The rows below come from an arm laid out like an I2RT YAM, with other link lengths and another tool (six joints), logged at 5 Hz.
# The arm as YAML. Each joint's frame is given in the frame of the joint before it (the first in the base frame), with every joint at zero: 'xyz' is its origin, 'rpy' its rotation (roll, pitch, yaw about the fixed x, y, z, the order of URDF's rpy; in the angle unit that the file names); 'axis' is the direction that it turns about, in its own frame. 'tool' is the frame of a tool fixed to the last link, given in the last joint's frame.
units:
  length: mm
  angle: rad
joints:
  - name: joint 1
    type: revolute
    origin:
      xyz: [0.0, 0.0, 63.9]
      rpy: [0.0, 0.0, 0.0]
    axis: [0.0, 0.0, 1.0]
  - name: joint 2
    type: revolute
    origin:
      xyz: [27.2, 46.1, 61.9]
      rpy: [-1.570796, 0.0, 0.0]
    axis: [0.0, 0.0, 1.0]
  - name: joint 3
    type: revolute
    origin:
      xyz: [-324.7, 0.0, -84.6]
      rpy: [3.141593, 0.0, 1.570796]
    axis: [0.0, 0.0, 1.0]
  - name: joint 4
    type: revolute
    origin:
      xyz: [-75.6, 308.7, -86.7]
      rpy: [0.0, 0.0, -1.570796]
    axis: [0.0, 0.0, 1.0]
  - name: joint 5
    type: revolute
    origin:
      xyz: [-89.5, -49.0, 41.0]
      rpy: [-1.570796, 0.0, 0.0]
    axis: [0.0, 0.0, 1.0]
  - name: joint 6
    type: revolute
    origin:
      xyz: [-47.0, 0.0, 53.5]
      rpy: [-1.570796, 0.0, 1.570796]
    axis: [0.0, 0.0, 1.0]
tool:
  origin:
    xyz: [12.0, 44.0, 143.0]
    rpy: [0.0, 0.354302, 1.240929]
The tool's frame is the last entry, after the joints.
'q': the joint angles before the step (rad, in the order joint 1, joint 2, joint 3, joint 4, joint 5, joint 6). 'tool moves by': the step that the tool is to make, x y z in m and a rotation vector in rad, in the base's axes. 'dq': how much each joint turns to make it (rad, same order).
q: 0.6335, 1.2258, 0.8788, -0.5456, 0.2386, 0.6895
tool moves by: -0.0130, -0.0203, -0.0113, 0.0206, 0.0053, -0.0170
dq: -0.0320, -0.0753, -0.0831, 0.0152, -0.0249, 0.0009
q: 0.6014, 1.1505, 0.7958, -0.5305, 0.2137, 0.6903
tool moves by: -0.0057, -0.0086, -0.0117, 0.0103, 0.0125, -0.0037
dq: -0.0201, -0.0266, -0.0466, 0.0159, -0.0224, -0.0030
